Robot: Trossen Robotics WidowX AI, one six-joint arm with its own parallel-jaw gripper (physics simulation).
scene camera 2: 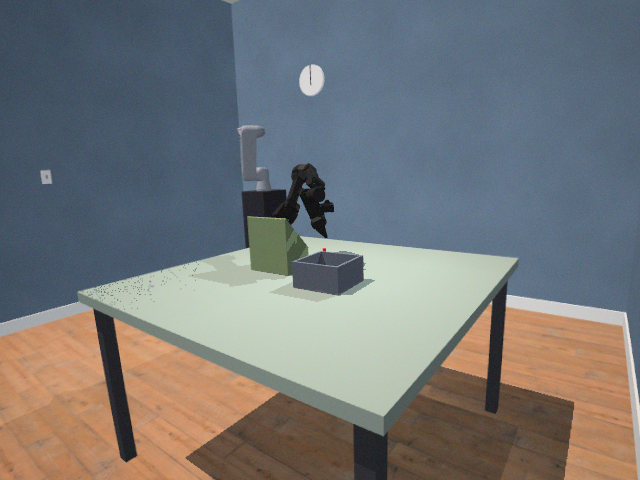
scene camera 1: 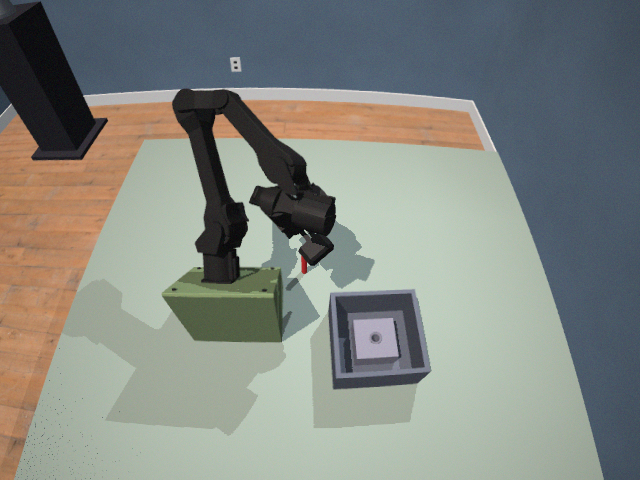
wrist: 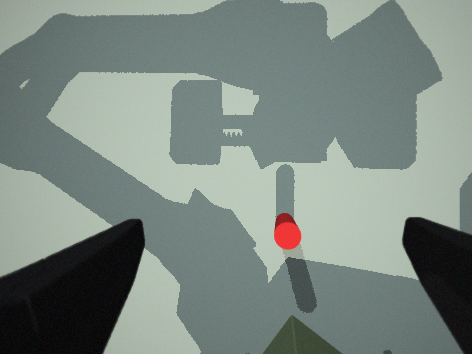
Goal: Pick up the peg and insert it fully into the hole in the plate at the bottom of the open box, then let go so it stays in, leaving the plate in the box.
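Places are measured from the arm's base along level axes (x back, y right, z up), in millimetres.
Pixels of known places: gripper, fingertip midpoint: (scene camera 2: 325, 234) (scene camera 1: 305, 235) (wrist: 271, 230); arm's base, link origin: (scene camera 2: 275, 231) (scene camera 1: 221, 279).
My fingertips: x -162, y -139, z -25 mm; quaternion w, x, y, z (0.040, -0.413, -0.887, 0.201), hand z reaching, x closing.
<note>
Ahead of a thing's pixels: the offset from my fingertips to its top centre. "spot": to the spot under its first point. Level surfaces: height alone.
The red peg @(dx +3, dy +11, dz -58 mm) (scene camera 1: 303, 265) (scene camera 2: 324, 249) (wrist: 287, 235) stands upright on the table, near the inner corner of the green base block. My gripper (scene camera 1: 313, 250) (scene camera 2: 325, 236) (wrist: 271, 230) is open and empty, pointing down above the peg. In the wrist view the peg's round top shows between the two spread fingertips, a little right of their middle. In scene camera 1 a finger hides the peg's upper end. The pale plate @(dx -167, dy +203, dz -77 mm) (scene camera 1: 364, 349) lies at the bottom of the open grey box @(dx -167, dy +203, dz -40 mm) (scene camera 1: 382, 380) (scene camera 2: 315, 277), with its round hole @(spot: dx -169, dy +195, dz -99 mm) (scene camera 1: 375, 337) facing up and empty.
The green base block (scene camera 1: 237, 317) (scene camera 2: 267, 245) (wrist: 294, 337) bears the arm, left of the box and close to the peg. The box walls rise above the plate. All stand on the pale green table @(dz -138 mm) (scene camera 1: 465, 413) (scene camera 2: 413, 320). Arm shadows fall around the peg.
</note>
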